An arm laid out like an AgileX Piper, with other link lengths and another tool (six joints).
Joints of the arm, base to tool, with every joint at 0 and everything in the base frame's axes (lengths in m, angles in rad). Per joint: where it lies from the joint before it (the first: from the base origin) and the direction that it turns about. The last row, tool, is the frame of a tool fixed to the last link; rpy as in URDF.
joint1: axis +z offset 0 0 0.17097
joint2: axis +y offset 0 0 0
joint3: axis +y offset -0.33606 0 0.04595
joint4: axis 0.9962 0 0.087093 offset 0.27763 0 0.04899
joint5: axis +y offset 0 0 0
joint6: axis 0.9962 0 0.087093 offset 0.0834 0 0.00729
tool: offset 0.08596 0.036 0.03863 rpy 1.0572 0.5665 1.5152
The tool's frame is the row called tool.
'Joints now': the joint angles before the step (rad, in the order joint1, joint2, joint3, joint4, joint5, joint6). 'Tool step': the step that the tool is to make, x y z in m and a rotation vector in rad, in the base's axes. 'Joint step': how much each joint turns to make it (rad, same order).
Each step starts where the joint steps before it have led.
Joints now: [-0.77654 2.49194 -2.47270 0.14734 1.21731 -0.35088]
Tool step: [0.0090 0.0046 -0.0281 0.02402 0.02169 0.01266]
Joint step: [0.01418 0.04440 -0.00044 0.00214 -0.01179 -0.00013]
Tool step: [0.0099 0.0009 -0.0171 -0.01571 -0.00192 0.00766]
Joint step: [0.01415 0.03054 -0.00161 -0.01035 -0.04159 0.00045]
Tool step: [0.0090 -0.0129 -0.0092 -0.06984 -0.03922 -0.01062]
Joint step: [0.00185 0.02397 0.00103 -0.02437 -0.10205 -0.00002]
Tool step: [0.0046 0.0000 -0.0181 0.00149 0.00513 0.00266]
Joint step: [0.00538 0.02918 0.00061 -0.00223 -0.02516 -0.00003]
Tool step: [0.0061 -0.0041 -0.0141 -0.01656 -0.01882 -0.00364]
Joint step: [0.00229 0.02811 -0.00096 0.00092 -0.05254 -0.00005]
